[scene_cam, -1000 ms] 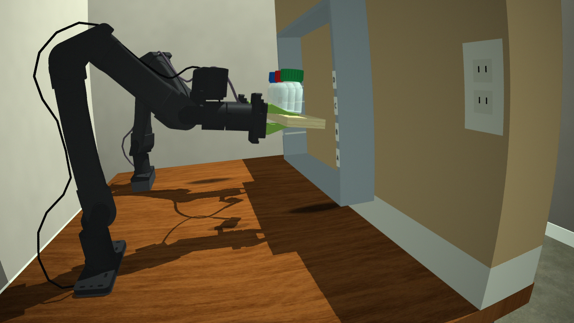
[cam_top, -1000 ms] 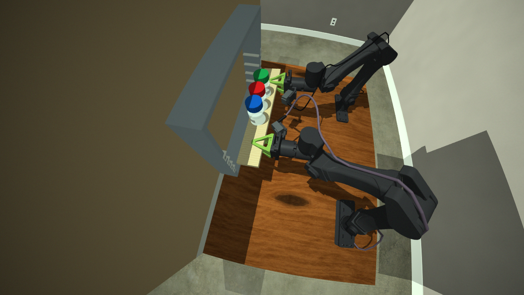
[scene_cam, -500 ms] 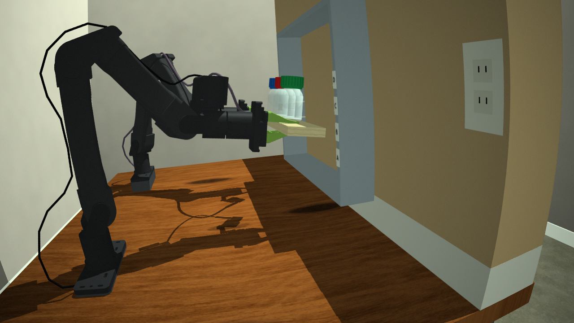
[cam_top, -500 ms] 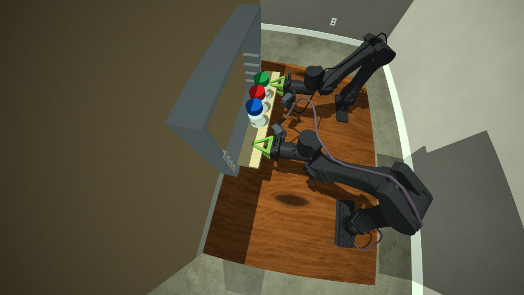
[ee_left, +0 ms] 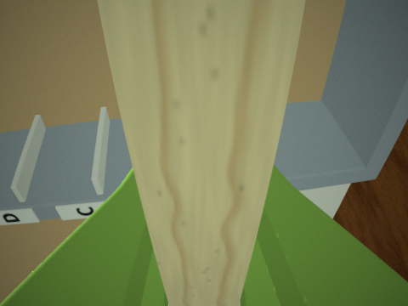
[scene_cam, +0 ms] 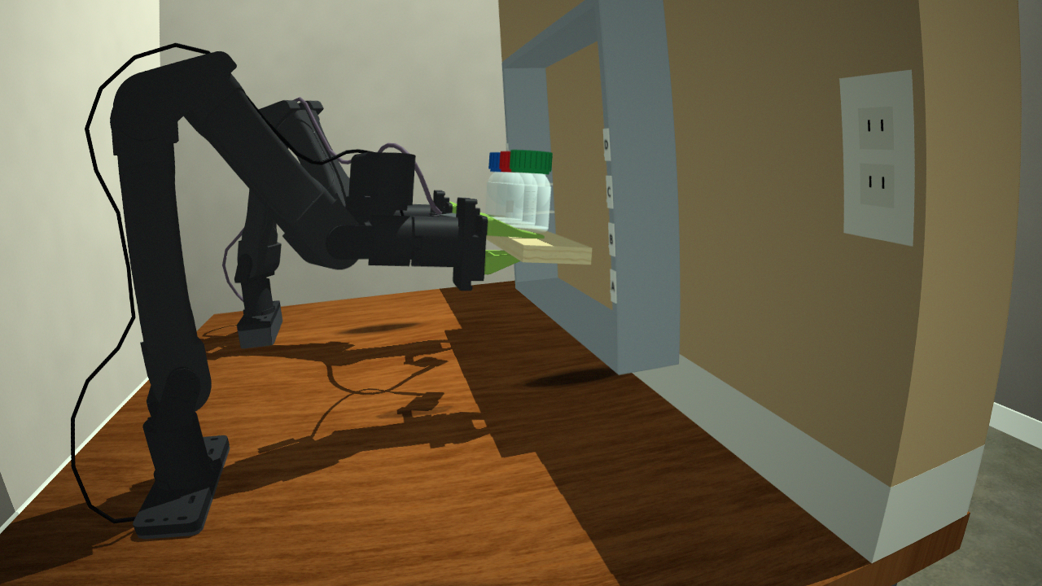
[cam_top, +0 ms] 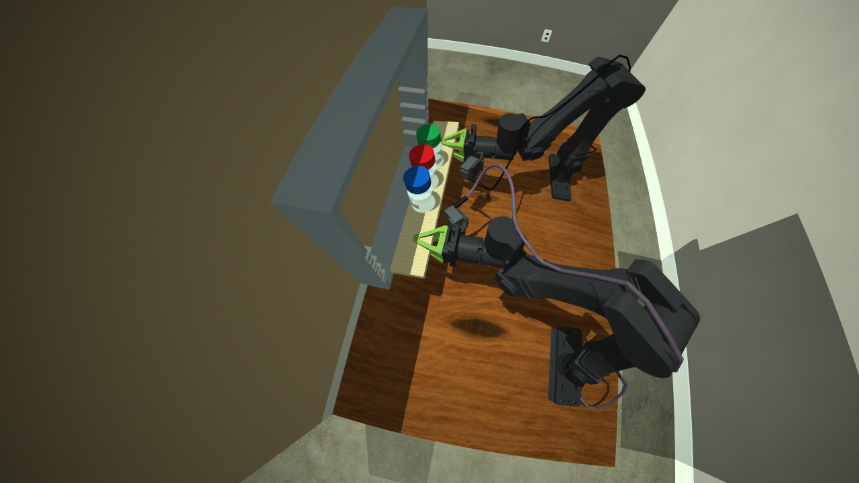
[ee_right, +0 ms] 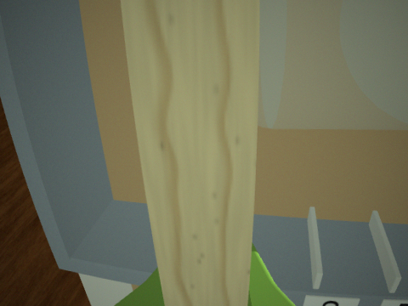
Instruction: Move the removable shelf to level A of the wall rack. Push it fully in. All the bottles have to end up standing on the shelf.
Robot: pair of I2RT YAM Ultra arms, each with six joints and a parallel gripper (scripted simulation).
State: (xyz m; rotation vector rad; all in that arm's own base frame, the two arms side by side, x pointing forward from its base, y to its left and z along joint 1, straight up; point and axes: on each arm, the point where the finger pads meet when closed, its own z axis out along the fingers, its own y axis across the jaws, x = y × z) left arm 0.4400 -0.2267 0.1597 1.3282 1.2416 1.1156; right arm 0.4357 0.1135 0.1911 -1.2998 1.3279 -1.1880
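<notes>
Now: right hand 8 cm to the right of the green-capped bottle, 6 cm below it and 2 cm short of it. Round my right hand: red-capped bottle: 14 cm to the left, 5 cm above, 2 cm ahead; wooden shelf: 15 cm to the left, 1 cm ahead; grey wall rack: 15 cm to the left, 10 cm ahead, 8 cm above.
Now: left hand 9 cm to the left of the blue-capped bottle, 6 cm below it and 1 cm short of it. From my left hand the other things lie so: red-capped bottle 15 cm to the right, 6 cm above, 1 cm ahead; then wooden shelf 15 cm to the right; then grey wall rack 15 cm to the right, 9 cm ahead, 8 cm above.
</notes>
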